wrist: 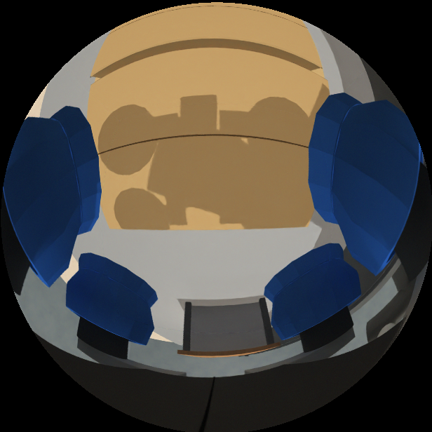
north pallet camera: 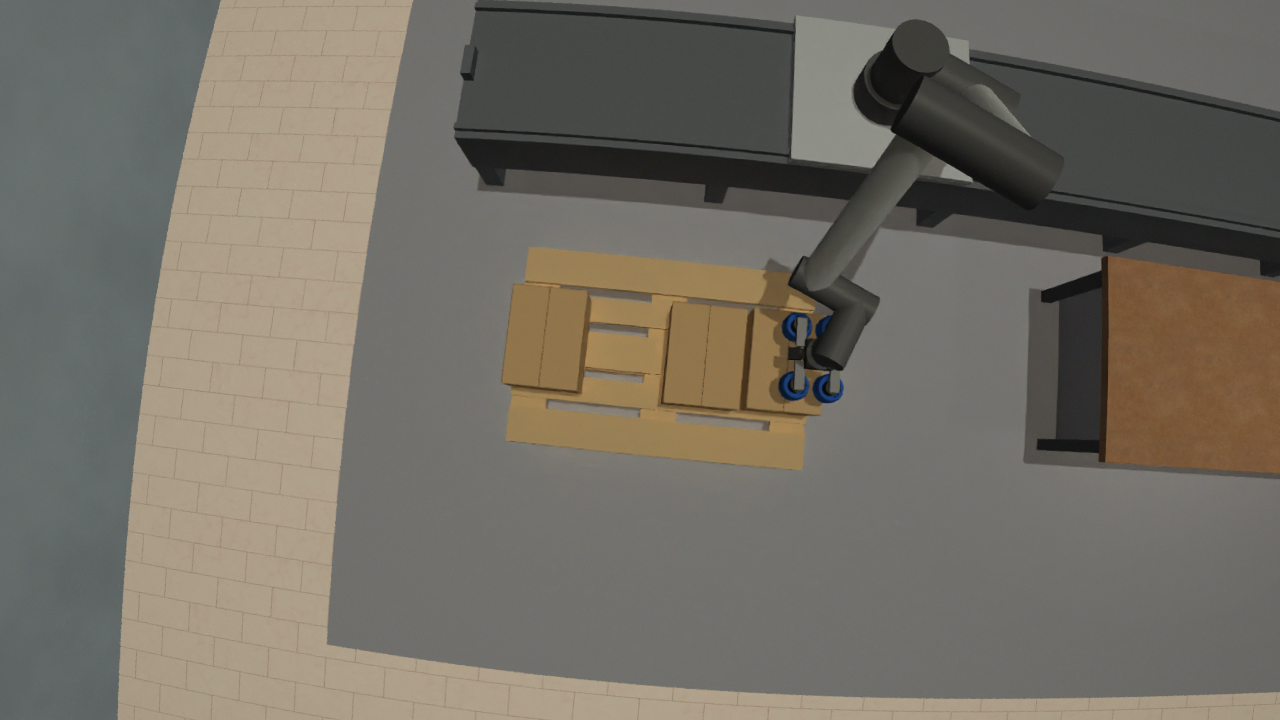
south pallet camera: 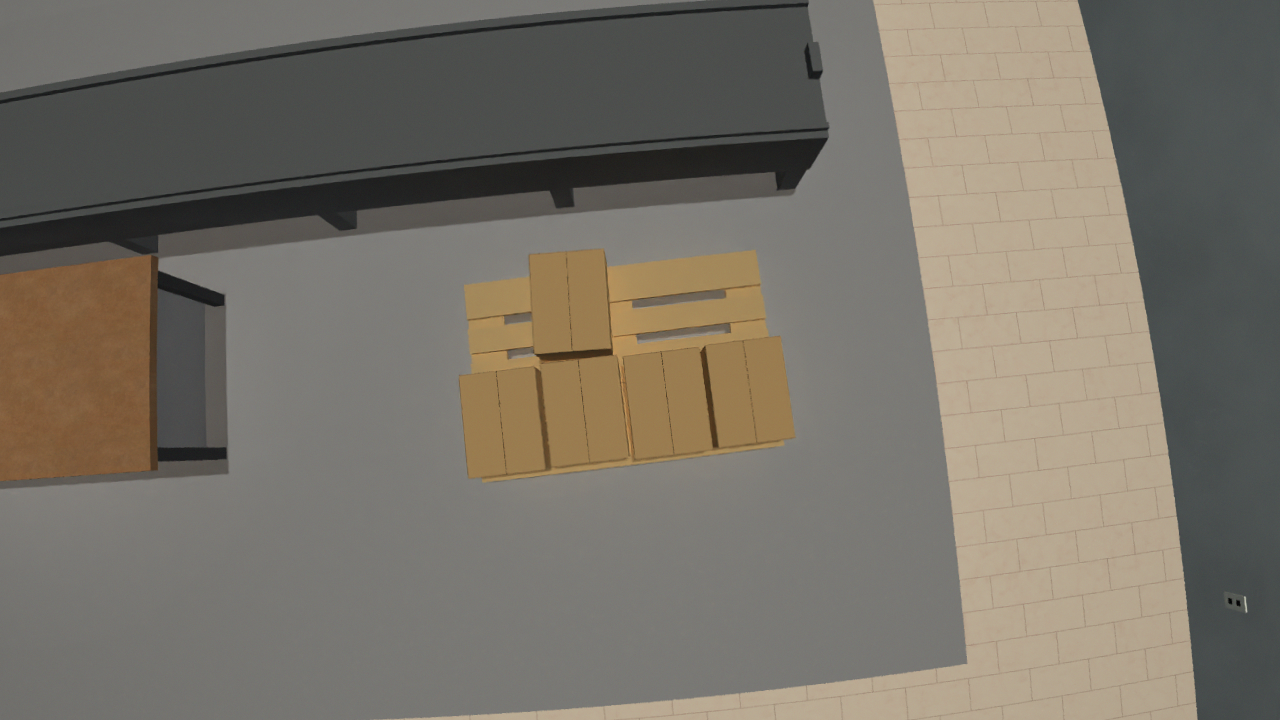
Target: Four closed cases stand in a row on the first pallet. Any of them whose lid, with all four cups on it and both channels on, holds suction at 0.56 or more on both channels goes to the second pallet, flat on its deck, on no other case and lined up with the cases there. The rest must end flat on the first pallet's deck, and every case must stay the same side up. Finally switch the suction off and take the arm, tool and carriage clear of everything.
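Frame: origin at the arm's base, x ahead, y left, z up, level; metres.
Where they show: arm's base at its link origin: point(north pallet camera: 884, 95).
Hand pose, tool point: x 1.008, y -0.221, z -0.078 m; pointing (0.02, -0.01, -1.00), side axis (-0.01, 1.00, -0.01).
Things, the pixels of their top centre, and the offset from my tool point. Level surfaces: height alone.
- left case at its top centre: point(north pallet camera: 544, 336) dx -0.007, dy -0.967, dz -0.119 m
- middle case at its top centre: point(north pallet camera: 705, 355) dx +0.008, dy -0.366, dz -0.119 m
- right case at its top centre: point(north pallet camera: 787, 361) dx +0.003, dy -0.059, dz -0.119 m
- brown table at its surface level: dz +0.037 m
Three closed cases show on the first pallet point(north pallet camera: 653, 443) in the north view: a left case point(north pallet camera: 544, 338), a middle case point(north pallet camera: 705, 355) point(wrist: 215, 22) and a right case point(north pallet camera: 765, 371) point(wrist: 200, 75) close beside the middle one. My vacuum head point(north pallet camera: 812, 356) point(wrist: 212, 235) is open and holds no case. Its blue cups hang above the right case, apart from its lid, shifted toward that case's outer edge; their shadows fall on the lid. The second pallet point(south pallet camera: 689, 277) bears a front row of cases point(south pallet camera: 501, 420) point(south pallet camera: 584, 411) point(south pallet camera: 666, 402) point(south pallet camera: 750, 391) and one case point(south pallet camera: 570, 301) behind them.
The floor rail point(north pallet camera: 626, 80) point(south pallet camera: 402, 116) runs behind both pallets. The pale carriage point(north pallet camera: 827, 98) stands on it behind the first pallet's right end, with the arm point(north pallet camera: 868, 214) reaching forward. A brown table point(north pallet camera: 1190, 367) point(south pallet camera: 71, 367) point(wrist: 225, 354) stands between the pallets.
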